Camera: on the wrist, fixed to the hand. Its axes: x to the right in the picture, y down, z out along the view.
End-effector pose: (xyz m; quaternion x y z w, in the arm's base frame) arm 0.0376 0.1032 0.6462 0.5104 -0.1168 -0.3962 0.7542
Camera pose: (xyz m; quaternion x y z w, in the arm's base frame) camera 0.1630 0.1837 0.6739 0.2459 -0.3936 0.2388 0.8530
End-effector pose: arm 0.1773 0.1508 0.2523 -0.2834 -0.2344 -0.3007 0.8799
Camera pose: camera 0.2826 0.1340 0.1446 -0.4174 0.0661 0.3690 0.8278
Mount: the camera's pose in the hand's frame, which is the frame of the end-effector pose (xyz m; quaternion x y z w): 0.0186 0.0972 -0.1148 -0.0661 0.0221 0.6902 0.7202
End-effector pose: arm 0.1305 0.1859 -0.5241 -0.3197 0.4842 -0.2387 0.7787
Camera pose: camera 0.0402 0.2089 -0.6437 0.0578 0.6024 0.3905 0.6938
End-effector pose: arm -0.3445 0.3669 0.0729 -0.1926 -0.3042 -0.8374 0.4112
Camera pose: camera -0.2854 0.2333 0.0326 -0.3574 -0.0217 -0.3437 0.8682
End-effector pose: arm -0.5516 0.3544 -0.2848 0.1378 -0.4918 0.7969 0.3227
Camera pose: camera -0.6176 0.4317 -0.3973 0.2791 0.4949 -0.7672 0.2976
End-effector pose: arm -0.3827 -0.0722 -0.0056 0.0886 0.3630 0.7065 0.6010
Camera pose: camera -0.5283 -0.1032 -0.0339 -0.2590 -0.1669 -0.9496 0.0570
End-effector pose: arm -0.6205 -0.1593 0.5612 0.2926 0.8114 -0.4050 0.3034
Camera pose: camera -0.5918 -0.0105 0.5570 0.7597 0.4159 -0.0222 0.4995
